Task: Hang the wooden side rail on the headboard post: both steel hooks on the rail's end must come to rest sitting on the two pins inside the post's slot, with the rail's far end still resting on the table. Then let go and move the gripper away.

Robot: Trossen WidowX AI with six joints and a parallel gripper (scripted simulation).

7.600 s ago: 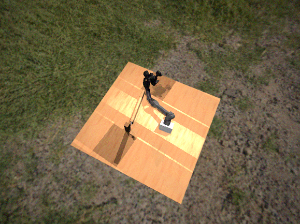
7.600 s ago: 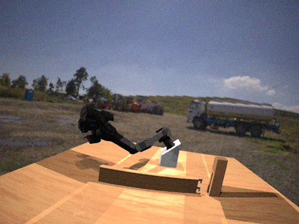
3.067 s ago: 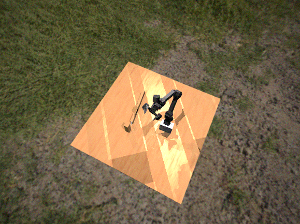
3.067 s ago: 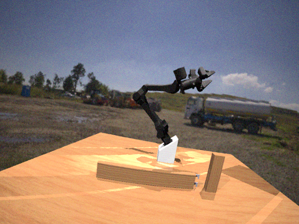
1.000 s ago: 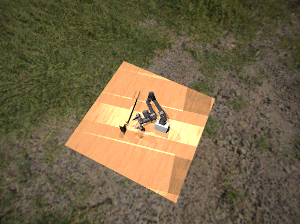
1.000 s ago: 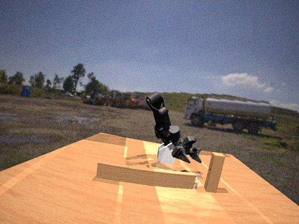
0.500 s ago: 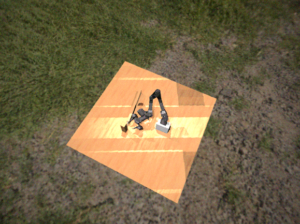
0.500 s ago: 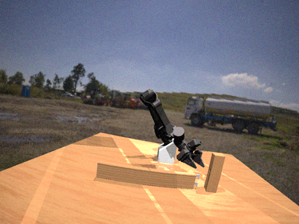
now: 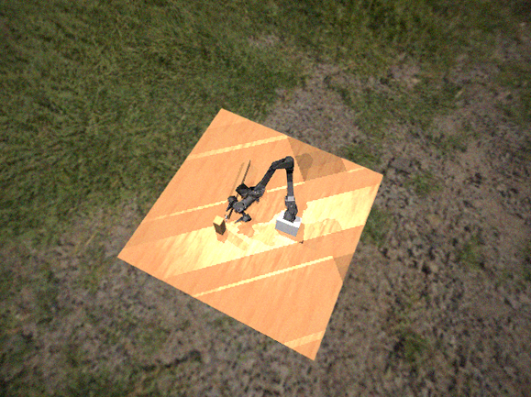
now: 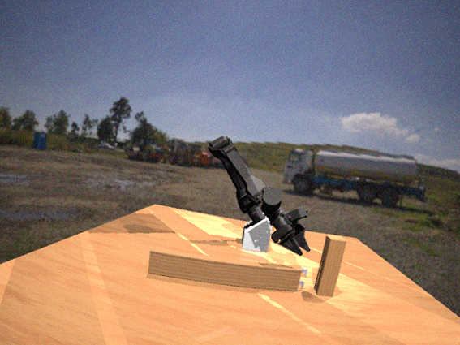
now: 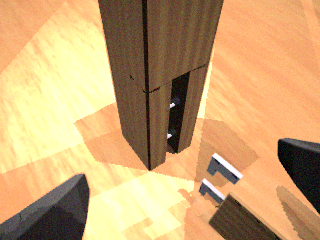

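Right now my gripper tip is 40 mm short of the headboard post, 70 mm to the right of it and 20 mm above it.
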